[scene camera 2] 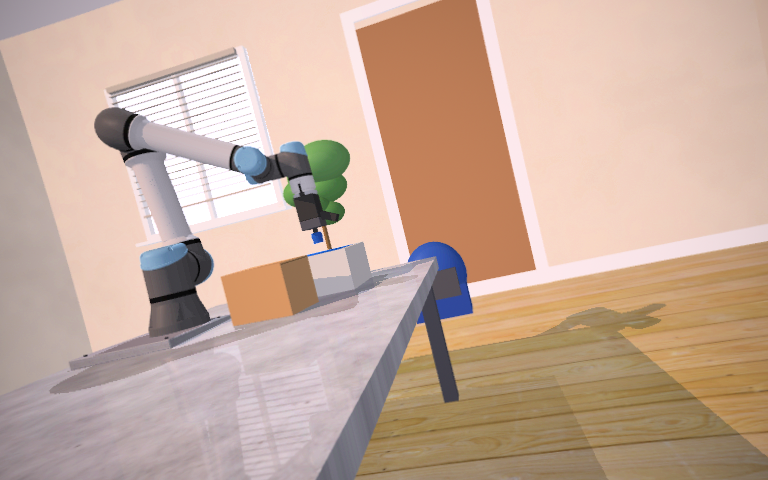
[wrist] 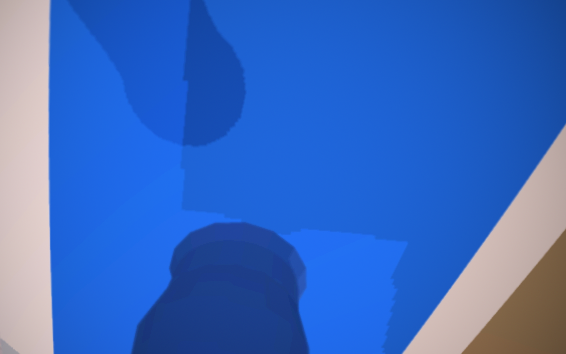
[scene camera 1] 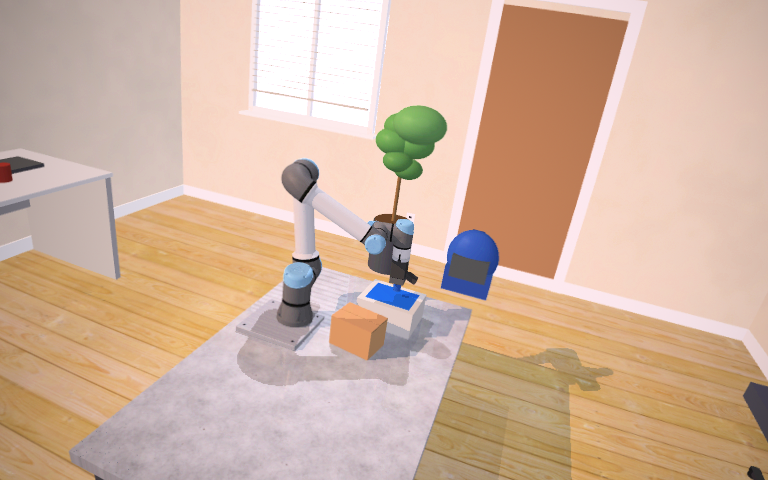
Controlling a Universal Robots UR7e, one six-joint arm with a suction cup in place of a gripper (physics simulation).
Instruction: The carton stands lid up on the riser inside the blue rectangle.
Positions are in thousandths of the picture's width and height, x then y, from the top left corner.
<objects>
brown carton: scene camera 2 370, 601; wrist 930, 888; scene camera 1 463, 686
</objects>
